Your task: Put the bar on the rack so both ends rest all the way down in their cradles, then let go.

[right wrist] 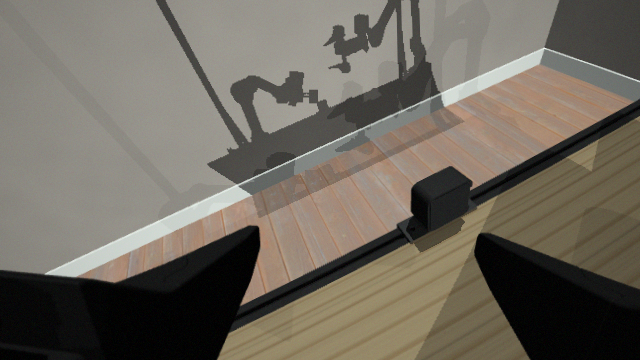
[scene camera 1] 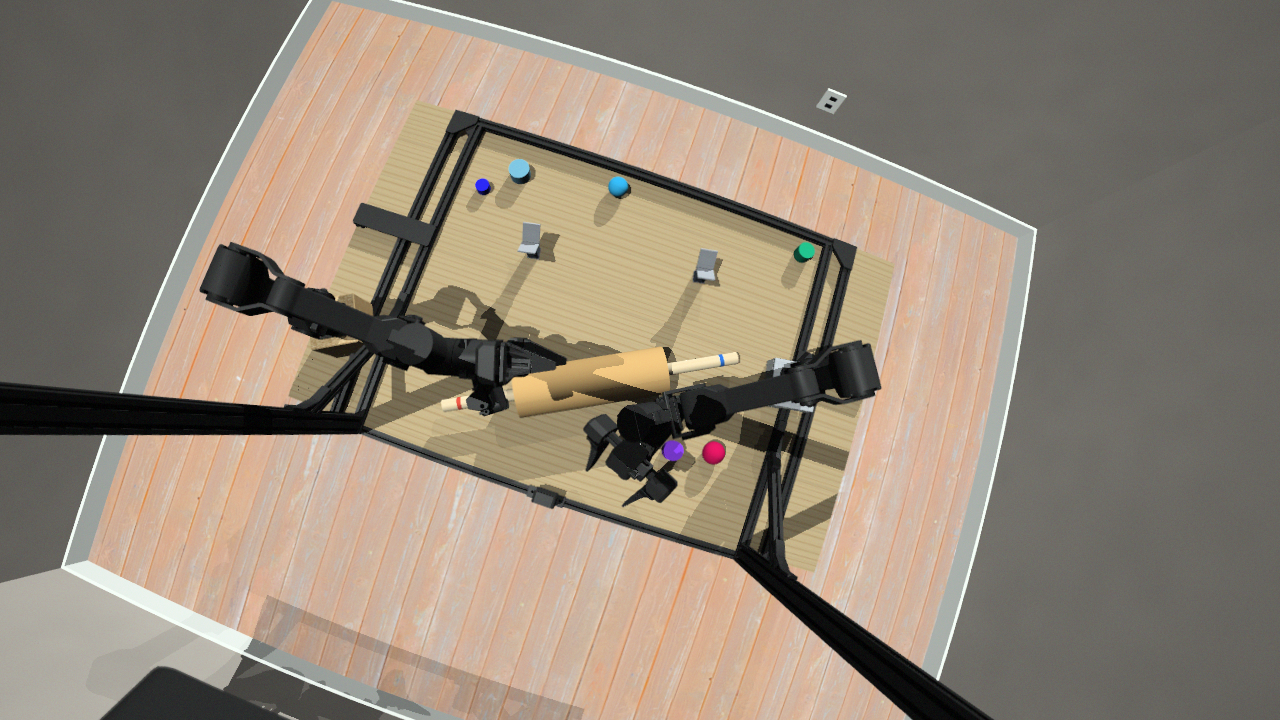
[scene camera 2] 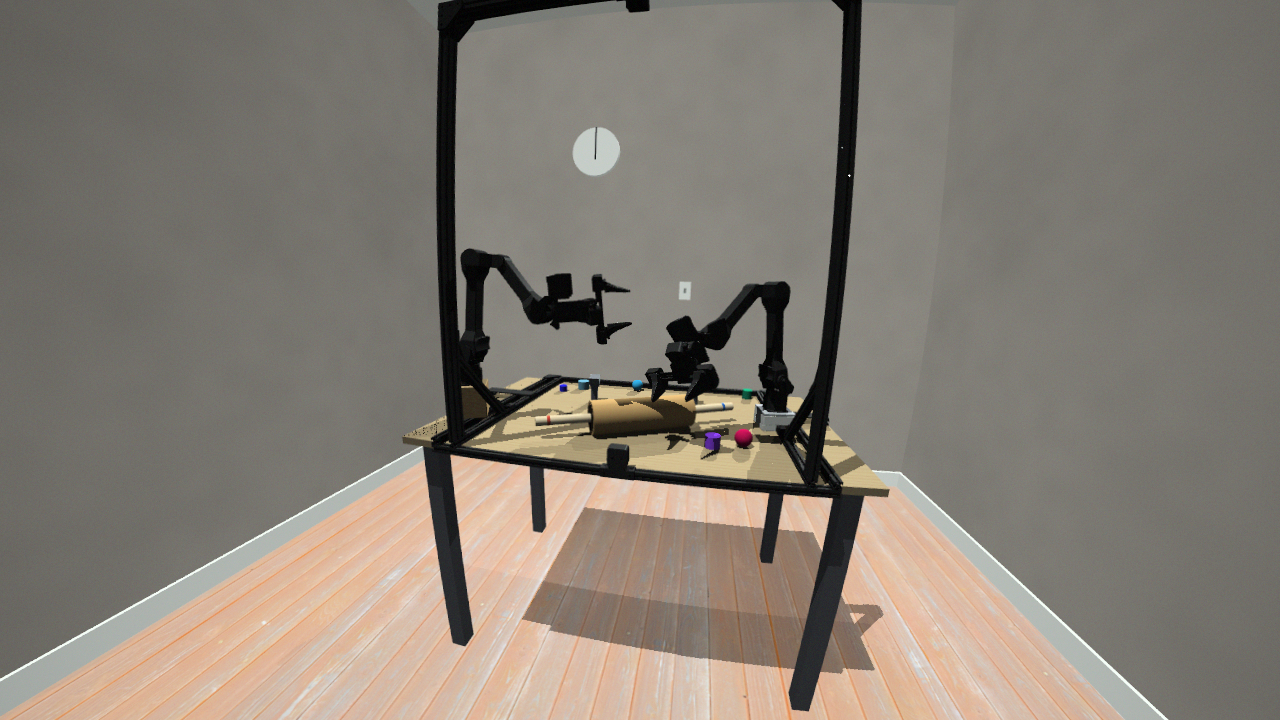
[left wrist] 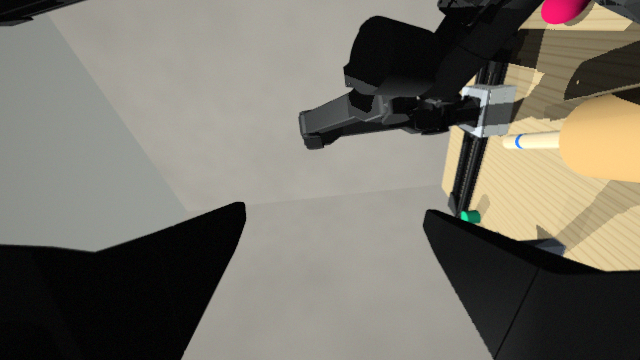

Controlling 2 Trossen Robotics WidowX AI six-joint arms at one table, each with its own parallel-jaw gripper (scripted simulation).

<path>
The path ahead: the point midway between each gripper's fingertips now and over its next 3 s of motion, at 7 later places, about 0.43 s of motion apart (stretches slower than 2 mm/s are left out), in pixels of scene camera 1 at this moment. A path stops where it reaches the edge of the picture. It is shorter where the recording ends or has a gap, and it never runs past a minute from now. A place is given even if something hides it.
My left gripper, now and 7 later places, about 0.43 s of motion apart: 561, 363; 564, 371; 559, 394; 526, 404; 477, 400; 463, 398; 468, 400; 471, 401
My right gripper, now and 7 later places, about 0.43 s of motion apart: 605, 488; 606, 477; 620, 436; 653, 394; 699, 365; 713, 358; 710, 359; 706, 360
</path>
